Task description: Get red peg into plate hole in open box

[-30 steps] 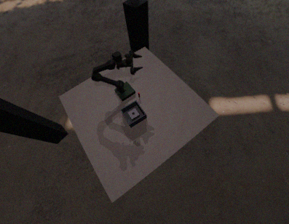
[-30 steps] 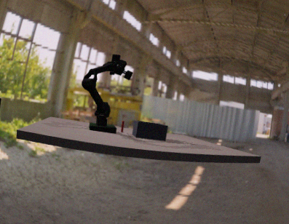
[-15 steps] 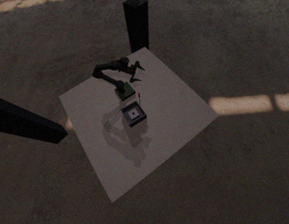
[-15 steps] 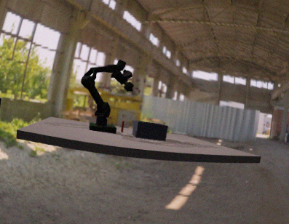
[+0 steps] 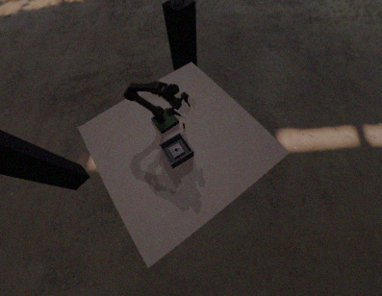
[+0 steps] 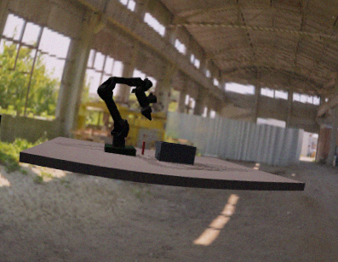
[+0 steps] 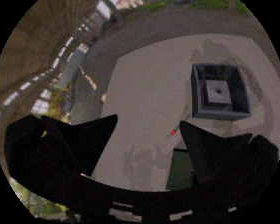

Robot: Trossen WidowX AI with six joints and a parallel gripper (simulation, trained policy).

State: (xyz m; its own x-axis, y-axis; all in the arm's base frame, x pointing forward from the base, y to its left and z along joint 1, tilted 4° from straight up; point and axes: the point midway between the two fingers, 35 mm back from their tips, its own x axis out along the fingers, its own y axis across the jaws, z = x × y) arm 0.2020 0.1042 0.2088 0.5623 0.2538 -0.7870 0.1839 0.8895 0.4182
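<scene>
My gripper tip is now 19 cm above the red peg, 2 cm to the left of it and 2 cm past it. The rest, counted from my gripper tip: plate: 22 cm to the right, 19 cm below, 9 cm ahead; then dark box: 22 cm to the right, 21 cm below, 9 cm ahead.
</scene>
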